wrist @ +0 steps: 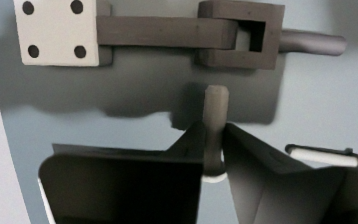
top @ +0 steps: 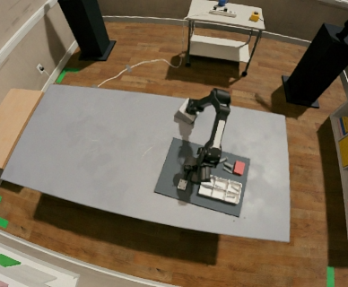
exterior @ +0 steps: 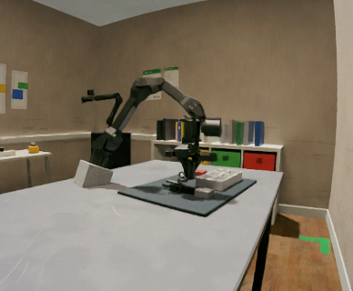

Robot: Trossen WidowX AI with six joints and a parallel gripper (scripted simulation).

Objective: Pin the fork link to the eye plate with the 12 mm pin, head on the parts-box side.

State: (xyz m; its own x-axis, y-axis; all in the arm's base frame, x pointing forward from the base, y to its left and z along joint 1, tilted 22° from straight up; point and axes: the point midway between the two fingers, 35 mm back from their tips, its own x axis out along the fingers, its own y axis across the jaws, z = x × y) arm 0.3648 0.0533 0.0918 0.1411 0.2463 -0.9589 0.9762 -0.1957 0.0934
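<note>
Right now my hand is 6 cm above the eye plate and 5 cm to the left of it. Also, from my hand: mat 8 cm below, 5 cm to the left, 1 cm ahead; headed pin 3 cm below; fork link 6 cm below, 5 cm to the right, 3 cm behind.
</note>
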